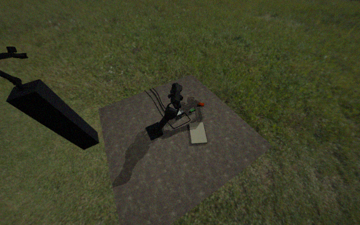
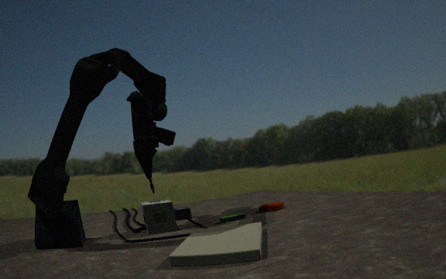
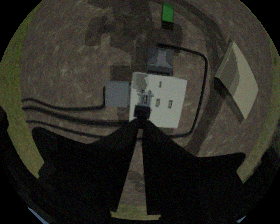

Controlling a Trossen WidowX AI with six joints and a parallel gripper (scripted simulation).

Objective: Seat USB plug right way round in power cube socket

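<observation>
My gripper tip is now 20 mm above the dark USB plug. Also, from my gripper tip: green piece (190 mm ahead, 130 mm below, 40 mm to the right); flat pale slab (300 mm to the right, 130 mm below, 70 mm ahead); orange piece (320 mm ahead, 130 mm below, 20 mm to the right).
</observation>
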